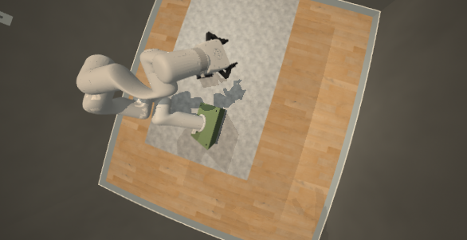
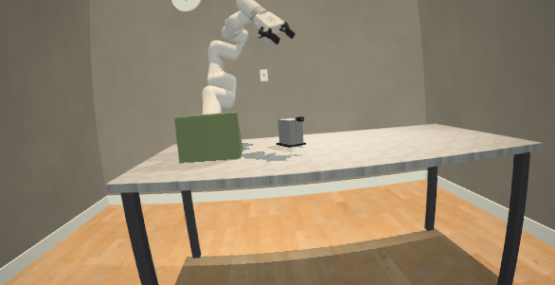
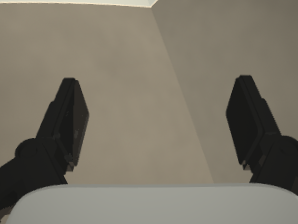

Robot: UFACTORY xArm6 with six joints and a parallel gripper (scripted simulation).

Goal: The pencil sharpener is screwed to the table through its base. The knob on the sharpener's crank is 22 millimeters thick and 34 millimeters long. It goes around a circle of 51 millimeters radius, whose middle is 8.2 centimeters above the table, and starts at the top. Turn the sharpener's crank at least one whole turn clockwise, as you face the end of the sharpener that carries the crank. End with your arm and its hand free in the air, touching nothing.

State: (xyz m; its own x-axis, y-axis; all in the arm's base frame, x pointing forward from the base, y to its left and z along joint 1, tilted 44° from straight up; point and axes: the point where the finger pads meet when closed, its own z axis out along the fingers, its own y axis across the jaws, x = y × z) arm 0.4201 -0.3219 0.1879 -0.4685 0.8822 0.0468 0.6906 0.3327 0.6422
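Now: hand 350 mm above the black crank knob, 190 mm to the right of it and 40 mm short of it.
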